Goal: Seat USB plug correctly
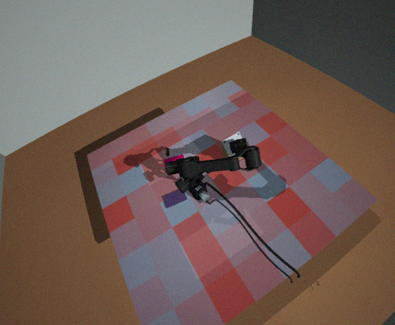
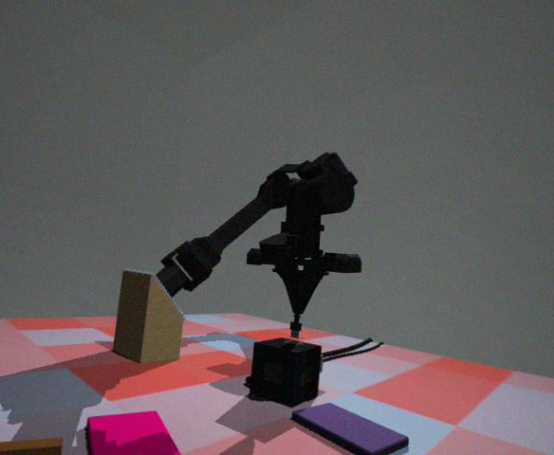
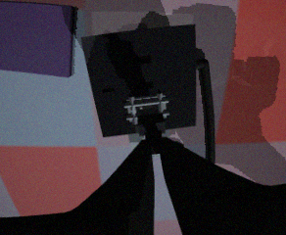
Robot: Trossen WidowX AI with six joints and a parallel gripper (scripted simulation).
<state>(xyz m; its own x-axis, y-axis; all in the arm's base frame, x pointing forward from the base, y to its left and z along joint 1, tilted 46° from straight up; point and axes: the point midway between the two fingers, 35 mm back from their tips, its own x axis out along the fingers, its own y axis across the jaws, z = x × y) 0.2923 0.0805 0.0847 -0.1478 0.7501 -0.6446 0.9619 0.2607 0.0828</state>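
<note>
Right now my gripper tip is 5 cm above the silver-rimmed socket. Round my gripper tip: magenta block: 27 cm to the right, 12 cm below, 6 cm ahead; purple flat block: 14 cm ahead, 12 cm below, 4 cm to the right; USB plug: 2 cm below.
</note>
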